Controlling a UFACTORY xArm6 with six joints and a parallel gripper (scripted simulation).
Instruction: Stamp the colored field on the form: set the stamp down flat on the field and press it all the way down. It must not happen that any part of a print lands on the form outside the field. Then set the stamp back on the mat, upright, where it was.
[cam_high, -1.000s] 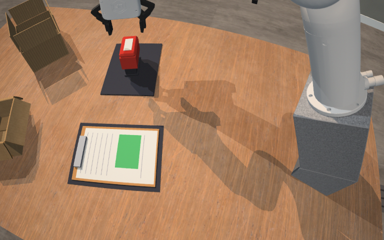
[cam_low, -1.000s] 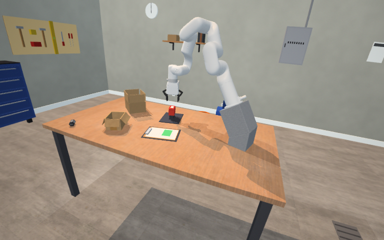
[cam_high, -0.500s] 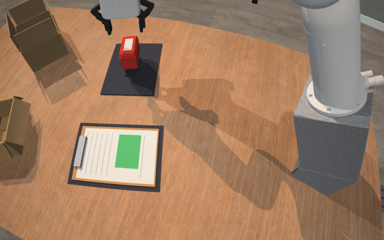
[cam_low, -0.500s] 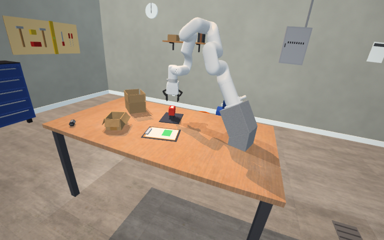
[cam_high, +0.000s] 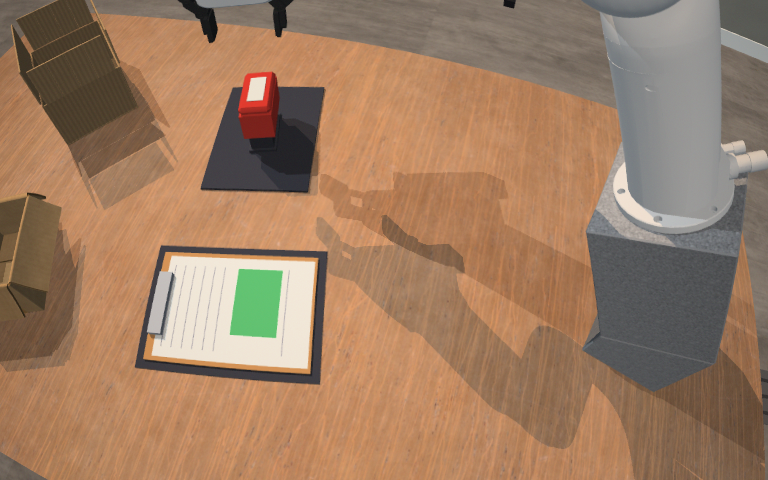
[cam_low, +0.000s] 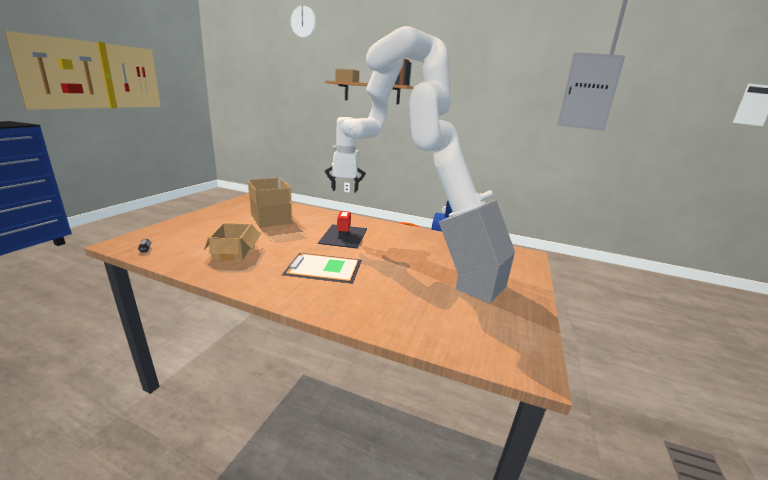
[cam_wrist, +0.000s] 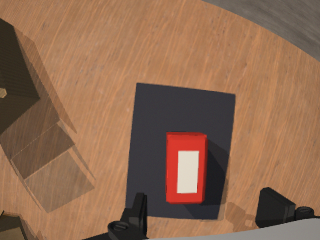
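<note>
The red stamp lies 16 cm below my hand. Round my hand: clipboard: 30 cm to the left, 21 cm below; then dark mat: 21 cm below; then small dark object: 68 cm ahead, 37 cm to the left, 20 cm below.
</note>
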